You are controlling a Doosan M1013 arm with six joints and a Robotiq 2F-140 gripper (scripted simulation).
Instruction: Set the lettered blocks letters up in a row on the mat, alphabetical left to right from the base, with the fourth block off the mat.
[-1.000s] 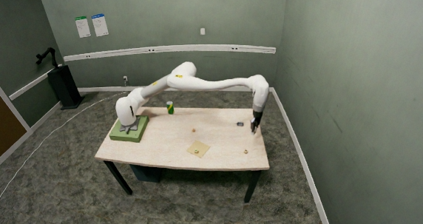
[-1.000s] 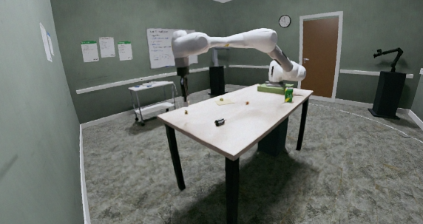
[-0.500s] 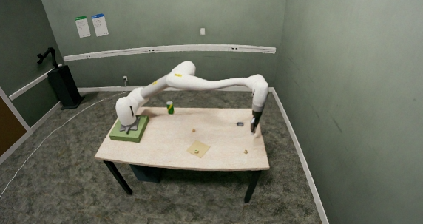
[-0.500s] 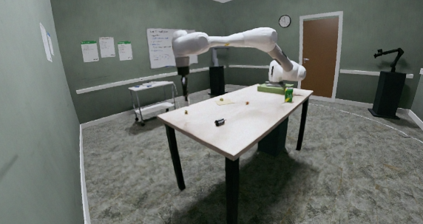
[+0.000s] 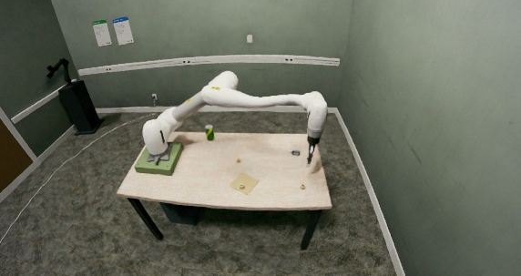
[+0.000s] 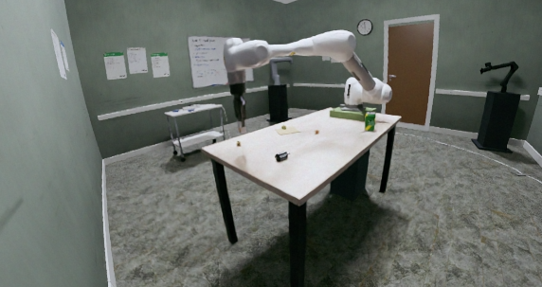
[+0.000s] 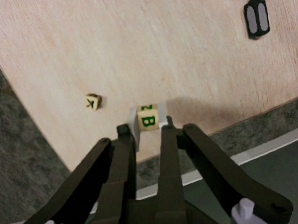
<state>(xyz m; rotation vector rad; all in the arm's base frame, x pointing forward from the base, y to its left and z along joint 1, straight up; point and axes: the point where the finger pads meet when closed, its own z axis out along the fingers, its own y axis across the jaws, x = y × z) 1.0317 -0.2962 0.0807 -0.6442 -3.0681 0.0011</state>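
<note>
Now: hand 41 cm past the tan mat and 14 cm above it. From my hand the other things lie so: black object (23 cm to the left, 12 cm below, 2 cm behind); can (65 cm behind, 50 cm to the left, 8 cm below).
</note>
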